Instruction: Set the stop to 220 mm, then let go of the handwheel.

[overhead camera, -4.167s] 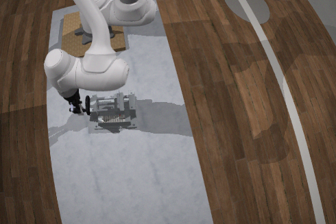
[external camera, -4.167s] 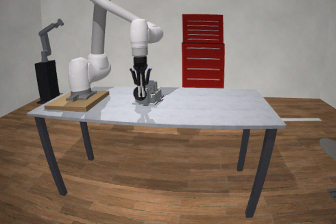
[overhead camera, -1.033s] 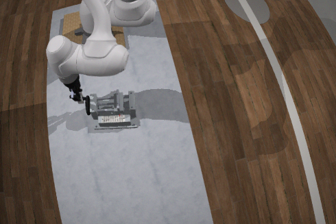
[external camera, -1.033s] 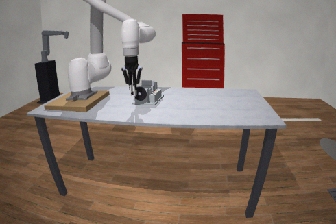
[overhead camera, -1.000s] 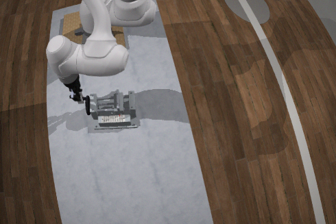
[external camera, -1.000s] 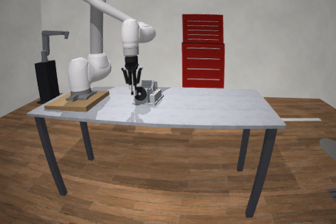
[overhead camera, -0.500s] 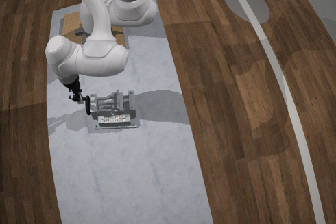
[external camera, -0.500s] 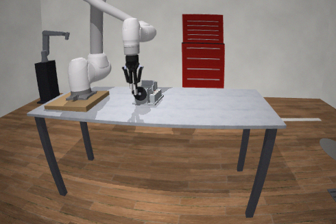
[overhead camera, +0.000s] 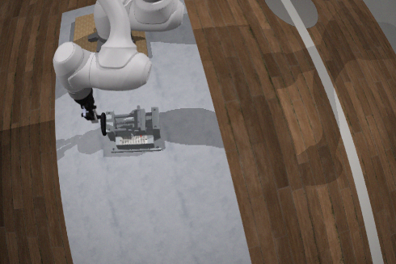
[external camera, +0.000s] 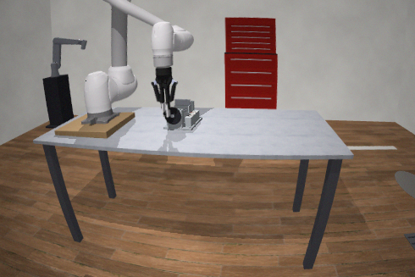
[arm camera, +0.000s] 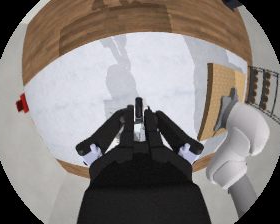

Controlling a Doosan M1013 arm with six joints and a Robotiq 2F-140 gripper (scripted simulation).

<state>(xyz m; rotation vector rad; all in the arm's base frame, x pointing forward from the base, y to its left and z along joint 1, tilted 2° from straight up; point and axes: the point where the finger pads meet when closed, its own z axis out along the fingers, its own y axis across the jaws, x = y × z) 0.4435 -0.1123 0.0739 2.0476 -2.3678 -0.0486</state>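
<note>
The black handwheel is 2 cm to the left of my hand, 2 cm below it and 1 cm ahead of it. The rest, counted from my hand: grey stop fixture: 17 cm to the left, 6 cm ahead, 2 cm below.
</note>
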